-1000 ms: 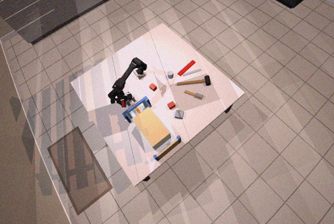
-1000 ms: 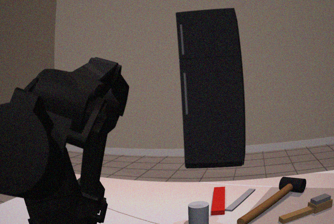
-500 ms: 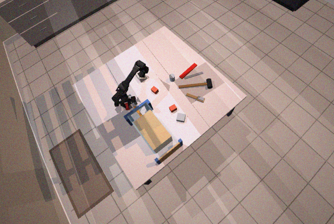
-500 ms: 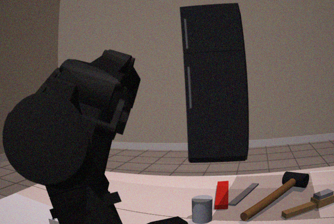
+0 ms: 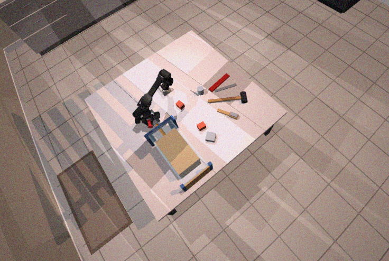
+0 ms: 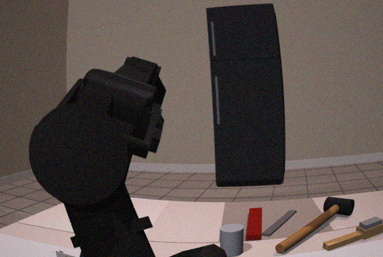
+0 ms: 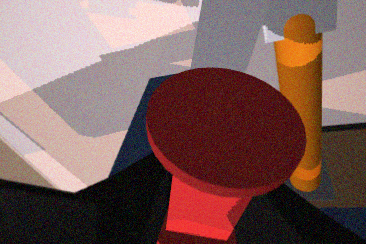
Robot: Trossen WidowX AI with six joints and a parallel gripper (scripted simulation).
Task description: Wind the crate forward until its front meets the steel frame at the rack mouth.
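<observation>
Now: gripper tip 50 mm past the winch handle, 30 mm above it and 10 mm to the right of it. Round my gripper tip: clear-panelled cubby 290 mm ahead, 90 mm to the left, 20 mm below; then grey hand winch 120 mm behind, 100 mm below, 20 mm to the left; then red knob 10 mm behind.
</observation>
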